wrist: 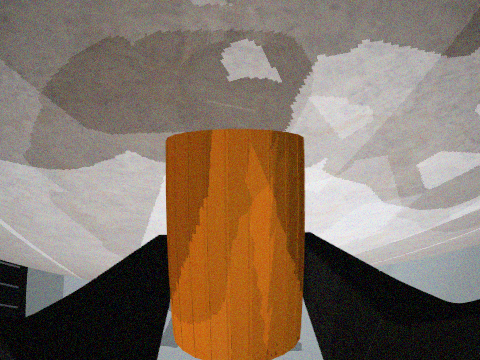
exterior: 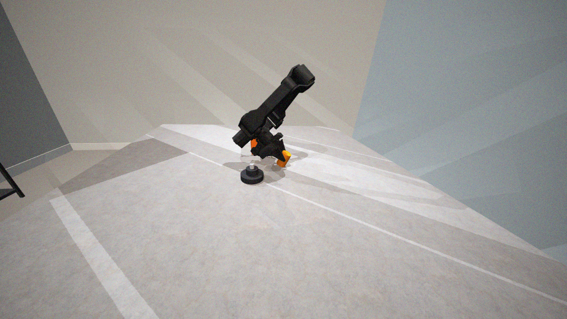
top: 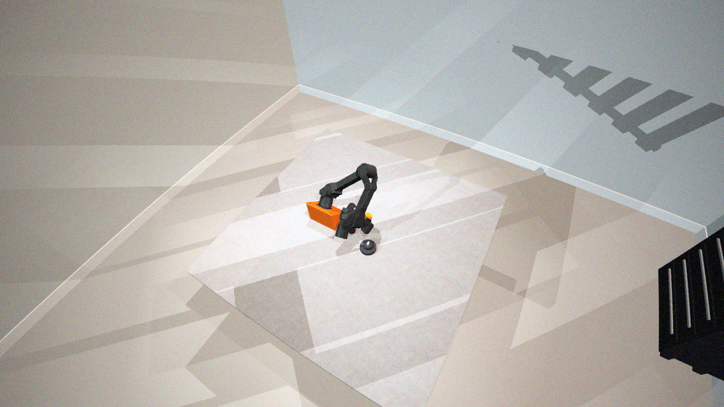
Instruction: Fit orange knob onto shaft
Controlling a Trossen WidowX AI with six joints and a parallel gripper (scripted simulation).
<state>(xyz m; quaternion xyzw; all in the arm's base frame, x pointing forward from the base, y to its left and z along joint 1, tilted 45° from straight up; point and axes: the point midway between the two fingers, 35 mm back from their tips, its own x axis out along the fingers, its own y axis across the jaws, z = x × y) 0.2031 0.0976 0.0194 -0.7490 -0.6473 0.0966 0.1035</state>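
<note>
Now: gripper tip 10 mm below the orange knob. The rest, counted from my gripper tip: round dark pedestal: 130 mm to the right, 90 mm ahead.
</note>
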